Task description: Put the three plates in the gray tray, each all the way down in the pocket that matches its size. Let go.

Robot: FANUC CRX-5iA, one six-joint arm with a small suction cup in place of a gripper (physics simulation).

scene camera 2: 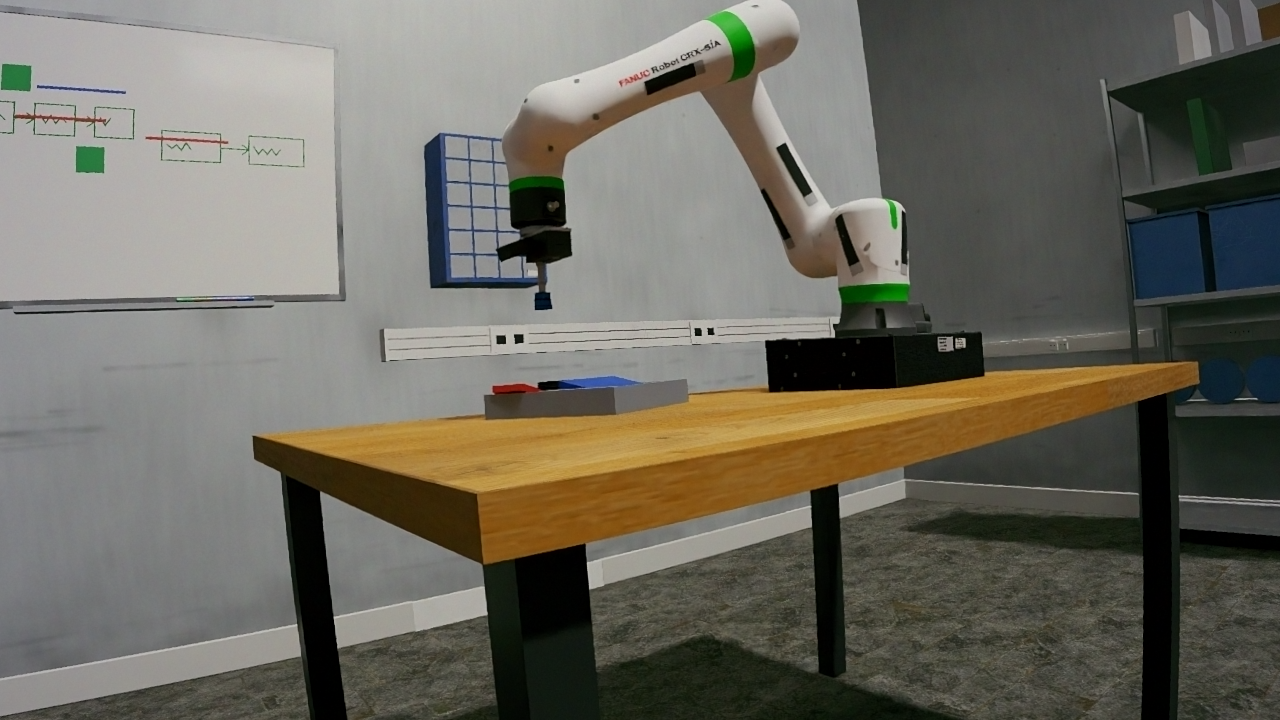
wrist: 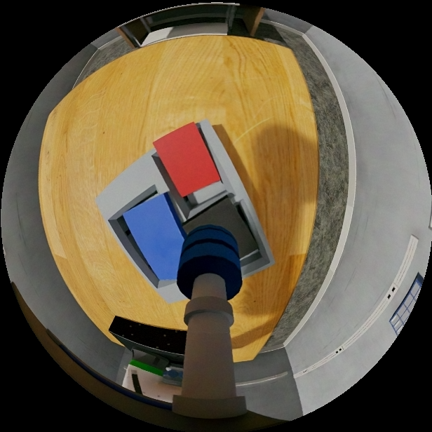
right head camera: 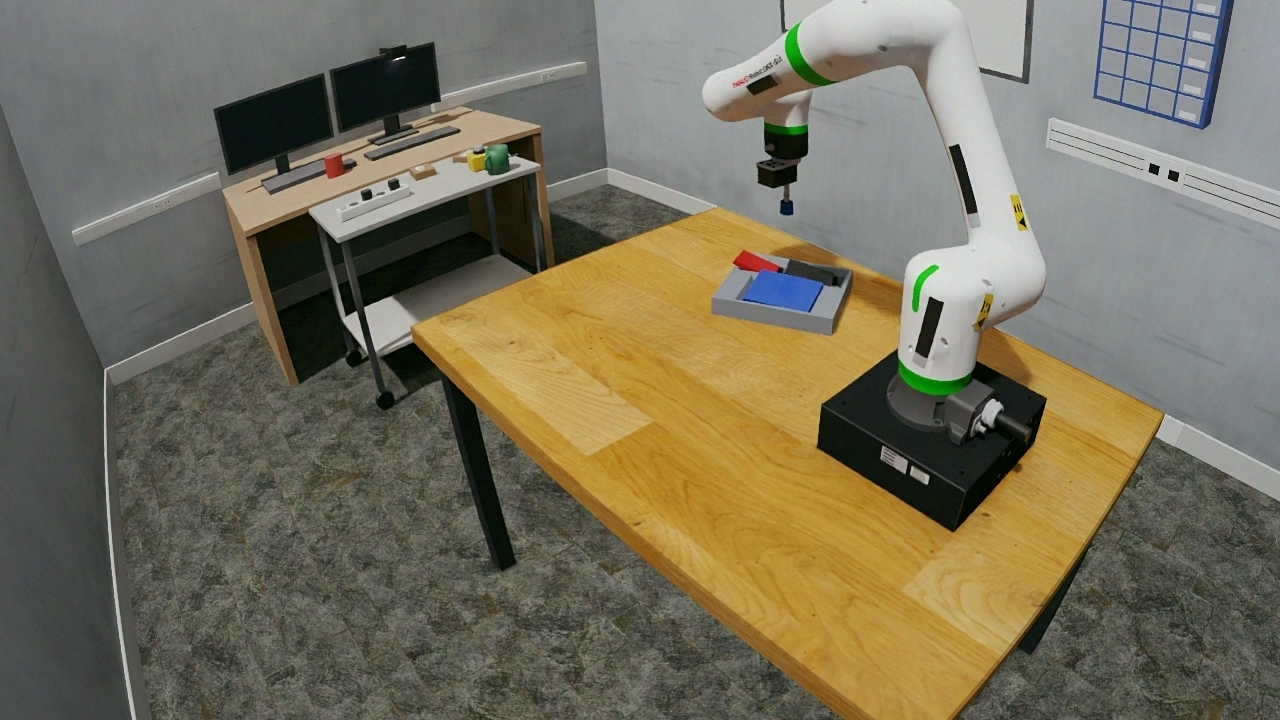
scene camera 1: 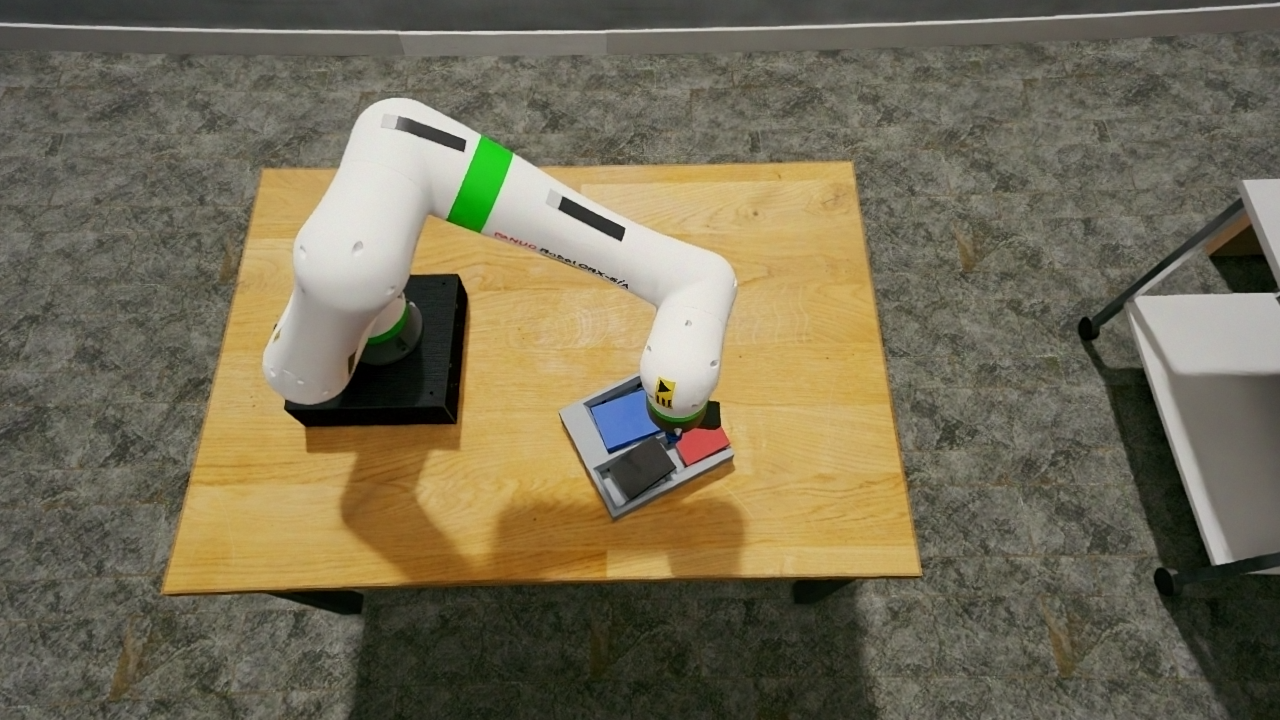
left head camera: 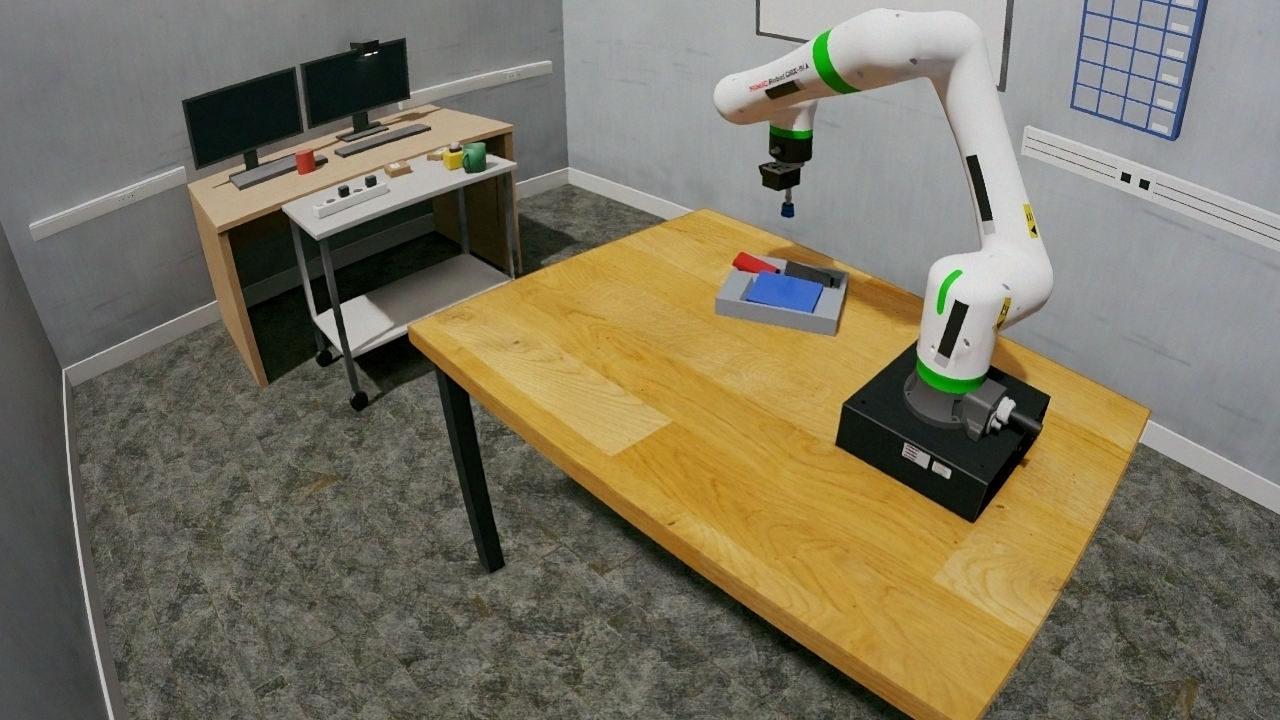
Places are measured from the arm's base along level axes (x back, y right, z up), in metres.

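Where they show: hand, tool point: [scene camera 2: 543,309] [right head camera: 786,212] [scene camera 1: 673,434] [left head camera: 787,215]; arm's base, link origin: [scene camera 2: 875,335] [right head camera: 929,401] [scene camera 1: 384,330] [left head camera: 943,399].
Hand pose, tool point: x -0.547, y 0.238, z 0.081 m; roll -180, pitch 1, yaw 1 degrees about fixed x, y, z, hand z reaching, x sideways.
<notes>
Each offset is from my tool point to the top centre of the thing. Level surfaces: height alone.
The gray tray {dx +0.048, dy -0.050, dz -0.132 m} [left head camera: 776,317] [right head camera: 771,312] [scene camera 1: 581,436] [scene camera 2: 554,404] [wrist: 127,177] lies on the table with all three plates in or on it. The blue plate {dx +0.069, dy -0.081, dz -0.117 m} [left head camera: 784,291] [scene camera 1: 623,420] [scene camera 2: 597,382] [wrist: 156,235] lies over the large pocket, slightly tilted, one side above the rim. The black plate {dx +0.053, dy +0.018, dz -0.118 m} [left head camera: 810,272] [scene camera 1: 640,467] [wrist: 220,216] lies tilted in another pocket, partly hidden by the cup in the wrist view. The red plate {dx -0.058, dy -0.034, dz -0.118 m} [left head camera: 754,263] [scene camera 1: 703,444] [scene camera 2: 514,388] [wrist: 187,159] leans over the tray's end wall. My suction cup [left head camera: 787,211] [right head camera: 786,207] [scene camera 2: 542,302] [wrist: 210,260] hangs empty above the tray.
The black robot base [left head camera: 939,438] [scene camera 1: 438,358] [scene camera 2: 872,362] stands on the wooden table {dz -0.171 m} [left head camera: 572,358] [scene camera 1: 787,510]. A white cart [left head camera: 402,197] and a desk with two monitors [left head camera: 241,116] stand beyond the table. The white arm reaches over the table.
</notes>
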